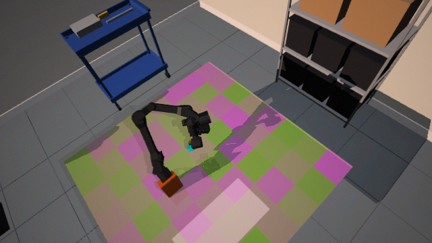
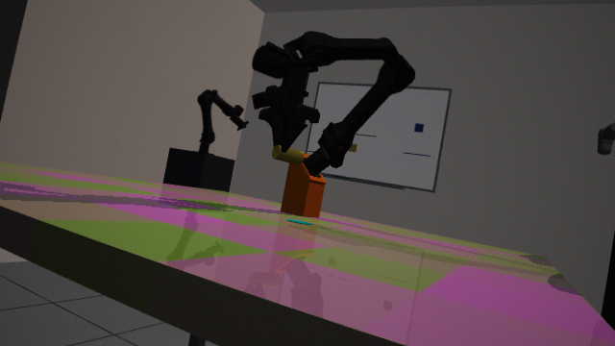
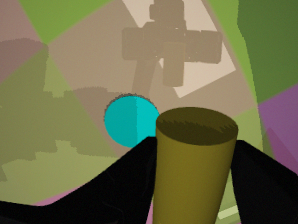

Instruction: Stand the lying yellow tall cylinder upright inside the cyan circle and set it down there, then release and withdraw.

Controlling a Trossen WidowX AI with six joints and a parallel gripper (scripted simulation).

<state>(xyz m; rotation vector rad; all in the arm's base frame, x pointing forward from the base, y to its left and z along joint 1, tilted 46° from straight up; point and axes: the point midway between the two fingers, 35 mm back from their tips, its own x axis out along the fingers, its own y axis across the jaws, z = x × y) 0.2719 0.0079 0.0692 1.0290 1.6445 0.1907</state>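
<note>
Now: the cyan circle 15 cm below my gripper tip, 7 cm to the left of it and 3 cm behind it. The rest, counted from my gripper tip: yellow cylinder (2 cm behind, 1 cm to the left).
</note>
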